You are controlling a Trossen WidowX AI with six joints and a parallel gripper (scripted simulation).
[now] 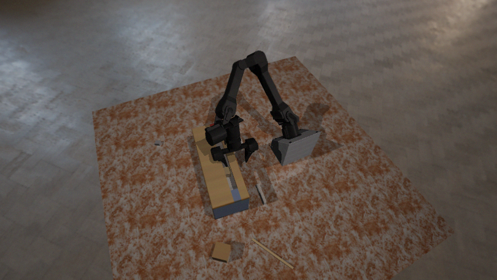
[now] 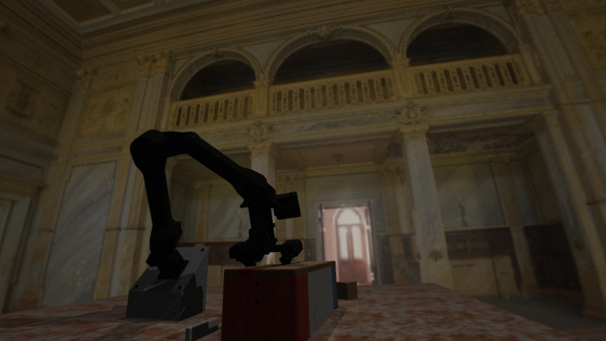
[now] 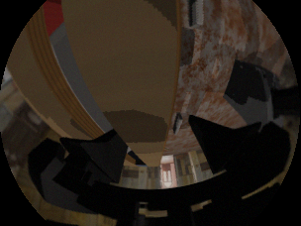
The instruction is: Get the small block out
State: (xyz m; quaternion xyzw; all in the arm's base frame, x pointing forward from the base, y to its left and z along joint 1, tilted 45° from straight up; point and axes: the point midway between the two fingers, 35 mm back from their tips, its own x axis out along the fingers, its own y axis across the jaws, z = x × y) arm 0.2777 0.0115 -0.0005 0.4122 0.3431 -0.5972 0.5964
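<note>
The tan block is 50 mm ahead of my gripper tip and 20 mm to the left of it. The rest, counted from my gripper tip: thin wooden stick: 10 mm ahead, 360 mm to the left, 80 mm below; then box: 30 mm ahead, 30 mm to the right, 30 mm below; then grey piece: 290 mm ahead, 300 mm to the right, 80 mm below.
</note>
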